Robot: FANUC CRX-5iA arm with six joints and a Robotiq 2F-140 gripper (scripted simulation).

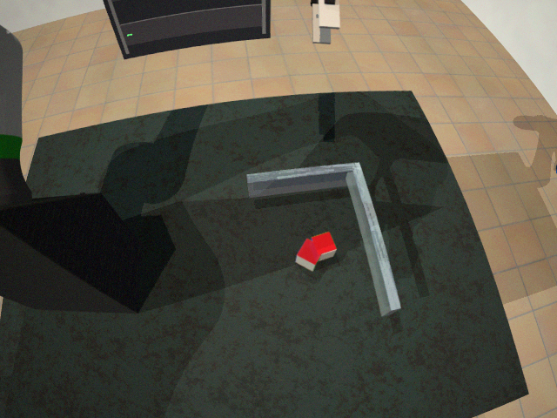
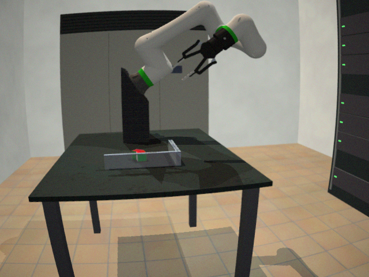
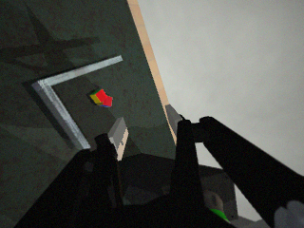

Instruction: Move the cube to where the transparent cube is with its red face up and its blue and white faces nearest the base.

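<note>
Now: hand 380 mm above the transparent cube, 210 mm to the left of it and 30 mm past it. The rest, counted from my hand: long wall: 350 mm below, 190 mm to the right, 100 mm ahead.
</note>
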